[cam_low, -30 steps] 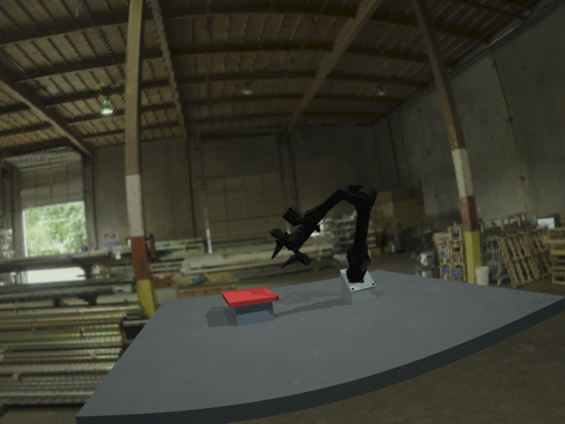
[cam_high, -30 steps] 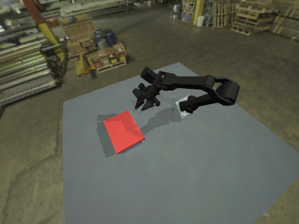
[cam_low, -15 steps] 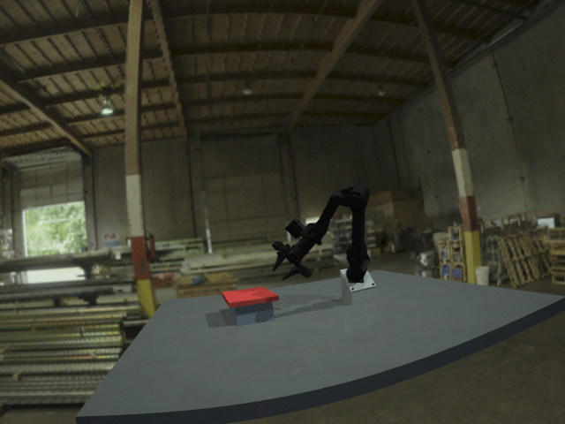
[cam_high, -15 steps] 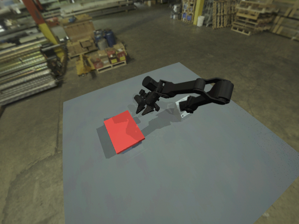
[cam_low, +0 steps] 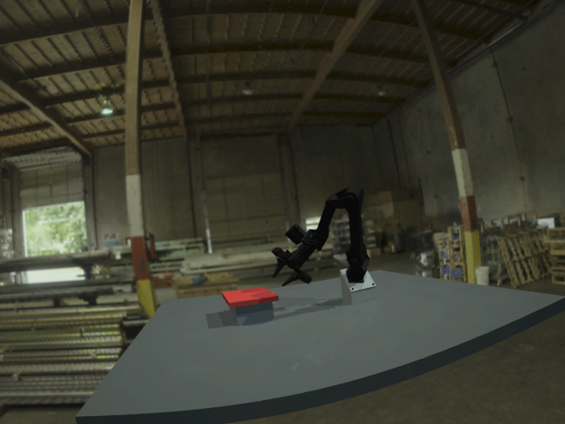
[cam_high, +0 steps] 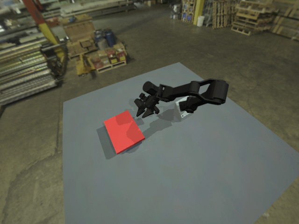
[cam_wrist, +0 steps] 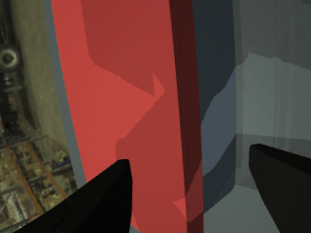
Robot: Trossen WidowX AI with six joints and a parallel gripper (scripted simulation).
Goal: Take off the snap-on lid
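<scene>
Right now the red lid is 120 mm ahead of my gripper tip, 40 mm below it and 20 mm to the left of it. From my gripper tip the other things lie so: storage box: 120 mm ahead, 80 mm below, 20 mm to the left.
</scene>
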